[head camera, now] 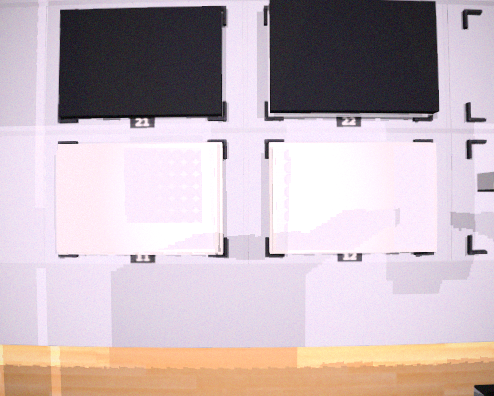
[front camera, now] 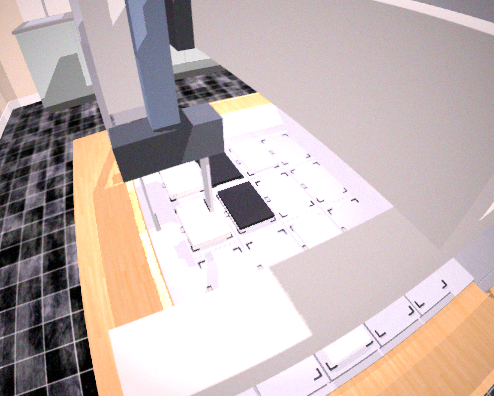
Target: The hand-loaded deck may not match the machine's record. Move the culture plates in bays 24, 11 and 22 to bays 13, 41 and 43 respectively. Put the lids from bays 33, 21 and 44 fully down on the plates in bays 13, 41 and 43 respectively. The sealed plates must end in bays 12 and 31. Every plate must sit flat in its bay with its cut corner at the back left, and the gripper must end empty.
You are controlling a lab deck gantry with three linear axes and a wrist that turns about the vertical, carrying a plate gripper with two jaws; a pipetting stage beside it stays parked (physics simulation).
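Frame: origin at the robot's base, x right, y down, z ahead, level; millimetres.
Where they show: gripper, between the fingertips: (front camera: 183, 215); robot's base, origin of its link: (head camera: 64, 252).
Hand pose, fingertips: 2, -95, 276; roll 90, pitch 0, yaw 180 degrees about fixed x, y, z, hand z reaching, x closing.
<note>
Things, the pixels of their top centre, and the offset from my fingertips, as dx, dy, dz. "pt": a spot on its surface instead.
- bay 11, a spot on its surface: (head camera: 140, 197) (front camera: 180, 176) pt -46, +80, -208
- bay 12, a spot on its surface: (head camera: 350, 195) pt -47, +80, -52
- black-topped piece, centre of its top: (head camera: 139, 60) (front camera: 217, 166) -152, +87, -212
- black-topped plate, centre of its top: (head camera: 355, 54) (front camera: 244, 202) -152, +78, -48
- pale piece, centre of its top: (front camera: 253, 153) -259, +80, -212
- pale plate, centre of its top: (front camera: 331, 321) -152, +66, +280
My gripper (front camera: 184, 218) hangs high over the left part of the deck, jaws apart with no plate seen between them; in the head view parts of both jaws show at the right edge. The plate in bay 11 (front camera: 181, 180) (head camera: 140, 197) is pale with wells, as is the plate in bay 12 (front camera: 202, 227) (head camera: 350, 195). A black-topped piece (front camera: 223, 169) (head camera: 140, 62) lies in bay 21. A black-topped plate (front camera: 246, 205) (head camera: 352, 57) with a pale lower edge sits in bay 22. Cut corners are too washed out to tell.
A pale piece (front camera: 254, 156) sits in bay 31 and another (front camera: 316, 231) in bay 33. A pale plate (front camera: 348, 345) sits in a foreground bay whose number does not show. A wide beam (front camera: 210, 340) crosses the foreground and hides part of the deck. Wood (front camera: 120, 245) borders the deck.
</note>
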